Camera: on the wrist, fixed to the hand. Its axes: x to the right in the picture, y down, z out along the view.
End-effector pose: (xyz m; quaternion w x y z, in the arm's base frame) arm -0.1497 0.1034 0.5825 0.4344 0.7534 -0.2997 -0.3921
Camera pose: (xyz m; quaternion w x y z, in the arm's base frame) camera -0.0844 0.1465 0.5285 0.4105 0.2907 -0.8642 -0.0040
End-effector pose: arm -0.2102 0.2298 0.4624 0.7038 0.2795 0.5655 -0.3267
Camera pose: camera -0.3001 0.2236 0.4322 0.7361 0.6556 0.0199 0.1671
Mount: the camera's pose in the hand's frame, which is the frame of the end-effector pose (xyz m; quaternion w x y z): 0.0172 -0.0744 -0.0566 0.6580 0.1547 -0.1414 0.7233
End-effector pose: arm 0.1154 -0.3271 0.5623 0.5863 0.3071 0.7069 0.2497
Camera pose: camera 0.0472 -0.3653 0.5083 0.2576 0.8393 0.1987 0.4356
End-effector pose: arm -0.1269 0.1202 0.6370 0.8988 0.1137 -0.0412 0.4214
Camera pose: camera -0.0600 0.1005 0.5724 0.2632 0.2436 -0.1712 0.9176
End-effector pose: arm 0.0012 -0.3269 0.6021 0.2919 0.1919 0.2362 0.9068
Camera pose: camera -0.0067 -0.2807 0.5194 0.4601 -0.4705 -0.1156 -0.7441
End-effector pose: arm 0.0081 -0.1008 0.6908 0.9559 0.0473 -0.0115 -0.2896
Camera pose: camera -0.0159 -0.1672 0.6272 0.8295 0.1297 -0.2217 0.4959
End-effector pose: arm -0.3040 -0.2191 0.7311 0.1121 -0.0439 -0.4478 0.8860
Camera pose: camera -0.2988 -0.1280 0.7576 0.6236 0.2102 0.1417 -0.7395
